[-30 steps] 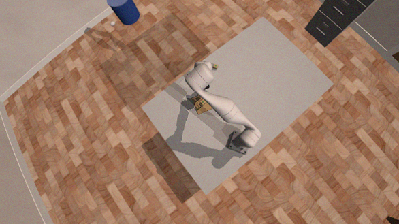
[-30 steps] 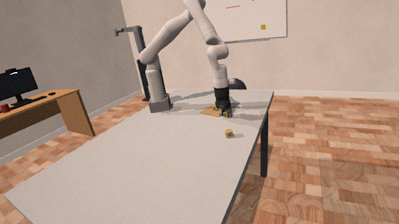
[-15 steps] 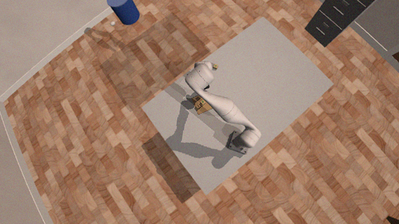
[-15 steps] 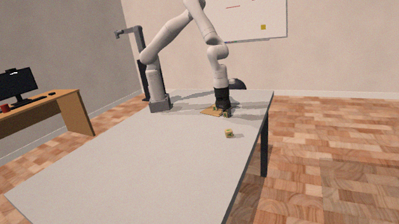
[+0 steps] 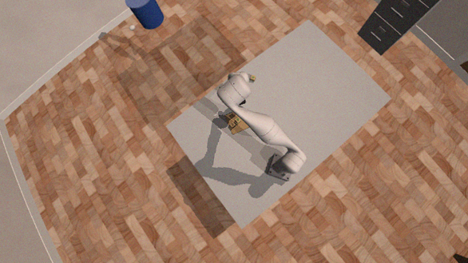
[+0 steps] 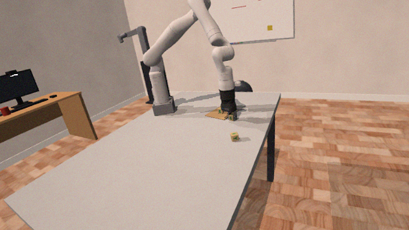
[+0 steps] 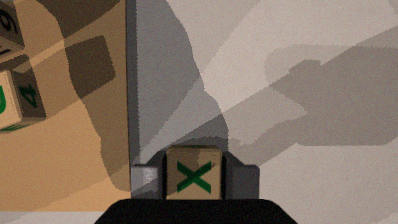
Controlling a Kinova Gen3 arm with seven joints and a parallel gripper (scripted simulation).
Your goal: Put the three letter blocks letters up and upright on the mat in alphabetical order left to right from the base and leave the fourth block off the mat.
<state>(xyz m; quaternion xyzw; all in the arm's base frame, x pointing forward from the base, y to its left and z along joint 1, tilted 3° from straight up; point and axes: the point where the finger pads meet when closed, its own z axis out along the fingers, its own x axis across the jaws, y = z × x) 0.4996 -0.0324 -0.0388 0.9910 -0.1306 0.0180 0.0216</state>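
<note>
Now: hand 100 mm past the tan mat, 70 mm to the right of it and 20 mm above it. The rest, counted from my hand: X block (right at my hand).
</note>
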